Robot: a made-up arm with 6 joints. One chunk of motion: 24 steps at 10 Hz.
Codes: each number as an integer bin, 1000 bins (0 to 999) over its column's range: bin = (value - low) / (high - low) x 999, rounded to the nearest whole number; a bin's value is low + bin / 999 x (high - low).
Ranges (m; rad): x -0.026..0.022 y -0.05..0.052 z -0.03..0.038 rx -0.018..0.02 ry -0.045..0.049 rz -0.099..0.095
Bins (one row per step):
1: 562 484 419 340 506 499
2: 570 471 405 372 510 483
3: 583 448 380 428 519 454
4: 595 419 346 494 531 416
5: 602 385 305 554 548 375
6: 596 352 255 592 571 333
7: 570 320 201 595 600 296
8: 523 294 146 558 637 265
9: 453 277 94 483 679 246
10: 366 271 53 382 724 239
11: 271 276 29 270 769 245
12: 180 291 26 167 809 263
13: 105 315 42 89 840 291
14: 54 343 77 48 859 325
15: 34 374 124 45 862 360
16: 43 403 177 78 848 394
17: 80 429 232 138 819 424
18: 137 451 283 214 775 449
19: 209 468 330 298 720 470
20: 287 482 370 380 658 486
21: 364 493 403 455 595 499
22: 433 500 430 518 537 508
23: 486 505 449 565 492 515
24: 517 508 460 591 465 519
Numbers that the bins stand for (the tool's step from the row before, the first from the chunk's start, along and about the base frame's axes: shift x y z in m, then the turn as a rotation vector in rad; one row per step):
1: 0.00100 -0.00058 -0.00148 -0.00507 0.00261 -0.00210
2: 0.00139 -0.00191 -0.00243 -0.00385 0.00299 -0.00520
3: 0.00201 -0.00426 -0.00413 -0.00172 0.00383 -0.01084
4: 0.00259 -0.00722 -0.00645 0.00079 0.00496 -0.01822
5: 0.00292 -0.01069 -0.00924 0.00307 0.00656 -0.02618
6: 0.00264 -0.01406 -0.01264 0.00452 0.00873 -0.03433
7: 0.00139 -0.01733 -0.01632 0.00463 0.01146 -0.04152
8: -0.00087 -0.01998 -0.02006 0.00323 0.01494 -0.04754
9: -0.00423 -0.02172 -0.02360 0.00037 0.01889 -0.05123
10: -0.00841 -0.02233 -0.02639 -0.00347 0.02312 -0.05259
11: -0.01298 -0.02182 -0.02803 -0.00773 0.02736 -0.05142
12: -0.01735 -0.02029 -0.02823 -0.01165 0.03112 -0.04793
13: -0.02095 -0.01784 -0.02714 -0.01461 0.03404 -0.04249
14: -0.02341 -0.01498 -0.02476 -0.01617 0.03583 -0.03589
15: -0.02437 -0.01181 -0.02156 -0.01629 0.03611 -0.02909
16: -0.02393 -0.00885 -0.01795 -0.01503 0.03479 -0.02249
17: -0.02216 -0.00620 -0.01421 -0.01275 0.03206 -0.01666
18: -0.01942 -0.00395 -0.01074 -0.00986 0.02792 -0.01181
19: -0.01596 -0.00222 -0.00754 -0.00666 0.02275 -0.00773
20: -0.01221 -0.00079 -0.00481 -0.00355 0.01691 -0.00462
21: -0.00851 0.00034 -0.00257 -0.00069 0.01099 -0.00210
22: -0.00520 0.00105 -0.00073 0.00170 0.00553 -0.00035
23: -0.00265 0.00156 0.00056 0.00349 0.00129 0.00101
24: -0.00116 0.00187 0.00131 0.00448 -0.00125 0.00179

